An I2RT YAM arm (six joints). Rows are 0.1 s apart.
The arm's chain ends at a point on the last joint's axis. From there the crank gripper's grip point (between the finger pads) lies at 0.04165 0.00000 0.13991 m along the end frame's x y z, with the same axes.
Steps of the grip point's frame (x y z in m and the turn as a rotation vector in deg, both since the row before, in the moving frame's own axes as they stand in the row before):
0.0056 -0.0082 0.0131 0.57 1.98 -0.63
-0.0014 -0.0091 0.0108 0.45 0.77 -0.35
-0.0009 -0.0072 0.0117 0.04 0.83 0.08
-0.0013 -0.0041 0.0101 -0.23 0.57 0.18
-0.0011 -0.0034 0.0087 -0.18 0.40 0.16
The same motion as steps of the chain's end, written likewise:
0.0008 -0.0063 0.0146 0.57 1.98 -0.63
-0.0033 -0.0077 0.0114 0.45 0.77 -0.35
-0.0029 -0.0072 0.0123 0.04 0.83 0.08
-0.0027 -0.0048 0.0105 -0.23 0.57 0.18
-0.0021 -0.0040 0.0090 -0.18 0.40 0.16

